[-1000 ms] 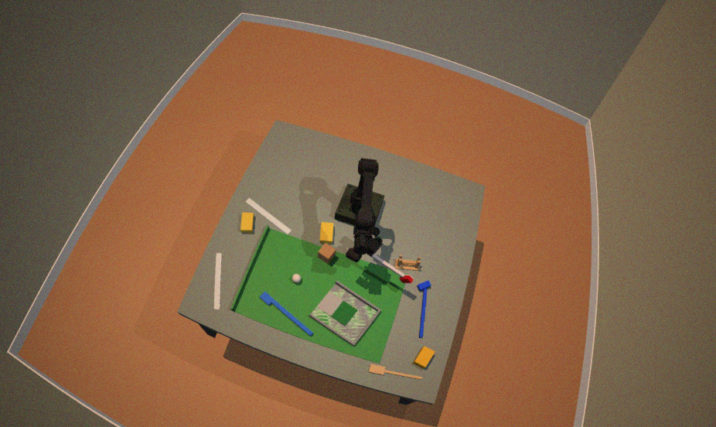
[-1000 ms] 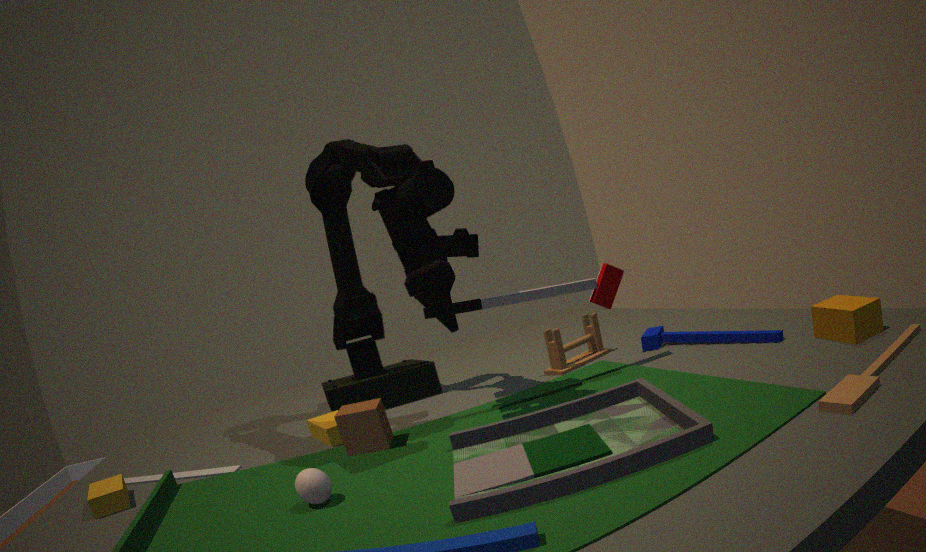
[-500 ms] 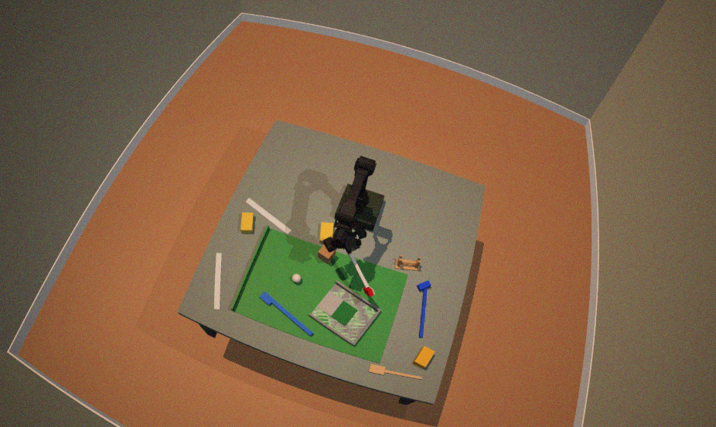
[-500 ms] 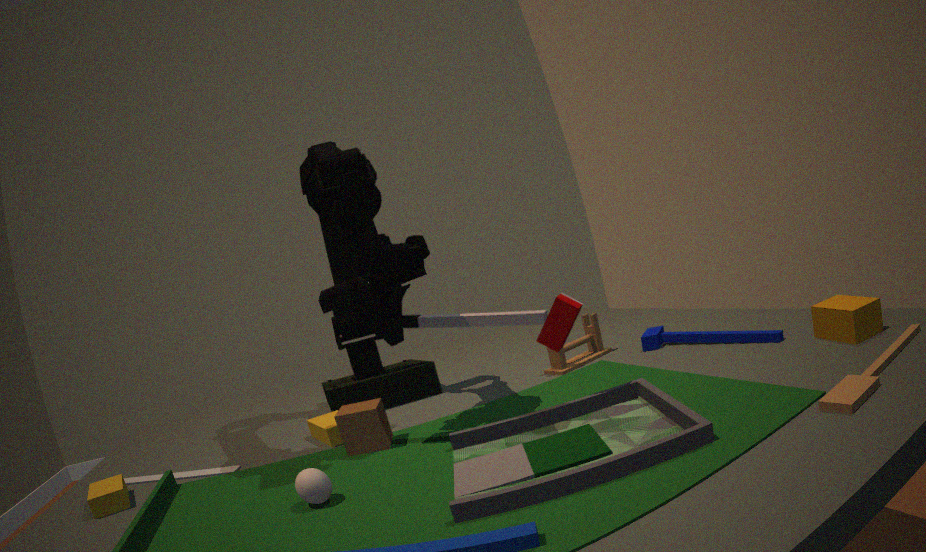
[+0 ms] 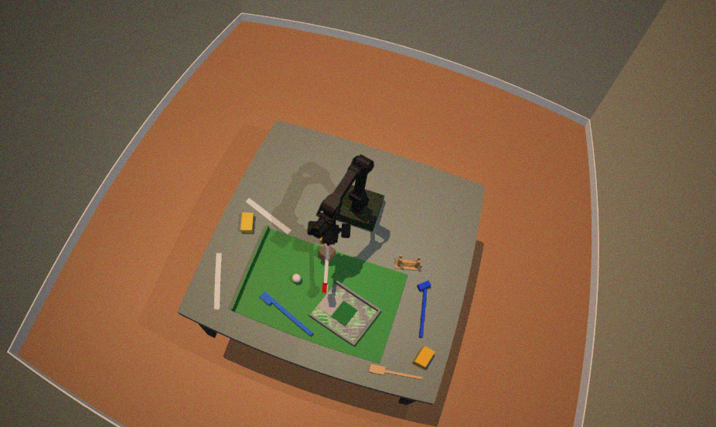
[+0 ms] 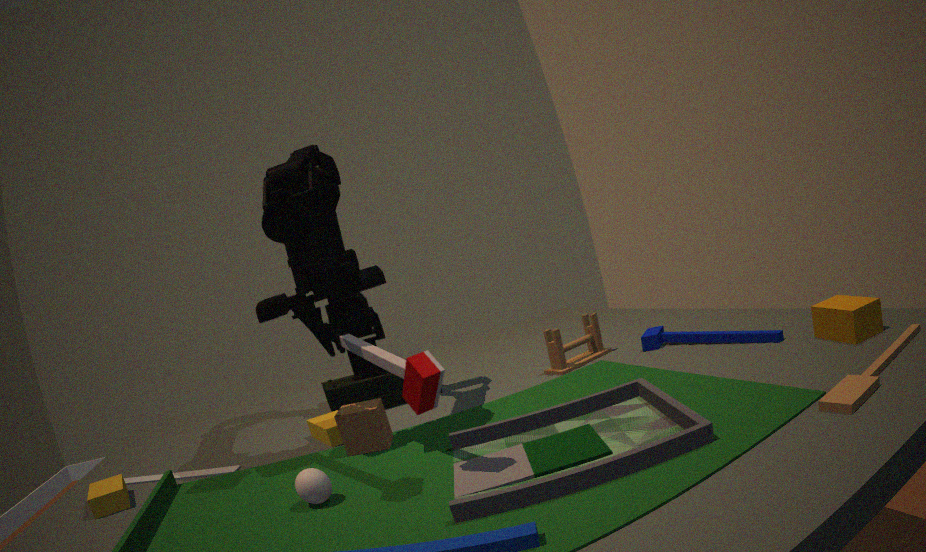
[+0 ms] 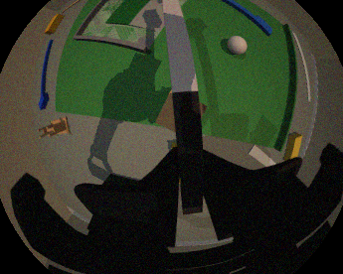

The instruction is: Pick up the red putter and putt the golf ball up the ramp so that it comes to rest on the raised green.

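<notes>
My gripper tip is now 20 mm short of the brown block and 100 mm above it. Round my gripper tip: wooden rack: 70 mm behind, 390 mm to the left, 100 mm below; white golf ball: 190 mm ahead, 90 mm to the right, 110 mm below.
</notes>
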